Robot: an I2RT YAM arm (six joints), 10 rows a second.
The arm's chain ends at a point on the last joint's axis. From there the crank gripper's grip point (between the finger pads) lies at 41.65 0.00 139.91 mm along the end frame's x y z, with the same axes.
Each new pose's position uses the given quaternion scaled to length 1; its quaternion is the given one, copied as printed.
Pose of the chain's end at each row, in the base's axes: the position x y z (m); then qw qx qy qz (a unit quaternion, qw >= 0):
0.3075, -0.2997, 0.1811, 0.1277, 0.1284, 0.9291, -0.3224
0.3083, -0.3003, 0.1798, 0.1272, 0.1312, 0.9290, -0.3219
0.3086, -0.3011, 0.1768, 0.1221, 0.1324, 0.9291, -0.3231
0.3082, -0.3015, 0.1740, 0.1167, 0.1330, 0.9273, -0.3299
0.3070, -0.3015, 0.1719, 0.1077, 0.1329, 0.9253, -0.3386
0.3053, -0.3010, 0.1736, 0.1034, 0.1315, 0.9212, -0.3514
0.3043, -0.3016, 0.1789, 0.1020, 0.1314, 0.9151, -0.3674
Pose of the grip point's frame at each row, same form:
0.2902, -0.3816, 0.0615, 0.1277, 0.1284, 0.9291, -0.3224
0.2907, -0.3819, 0.0600, 0.1272, 0.1312, 0.9290, -0.3219
0.2894, -0.3827, 0.0573, 0.1221, 0.1324, 0.9291, -0.3231
0.2872, -0.3844, 0.0557, 0.1167, 0.1330, 0.9273, -0.3299
0.2831, -0.3860, 0.0553, 0.1077, 0.1329, 0.9253, -0.3386
0.2797, -0.3883, 0.0594, 0.1034, 0.1315, 0.9212, -0.3514
0.2776, -0.3925, 0.0679, 0.1020, 0.1314, 0.9151, -0.3674

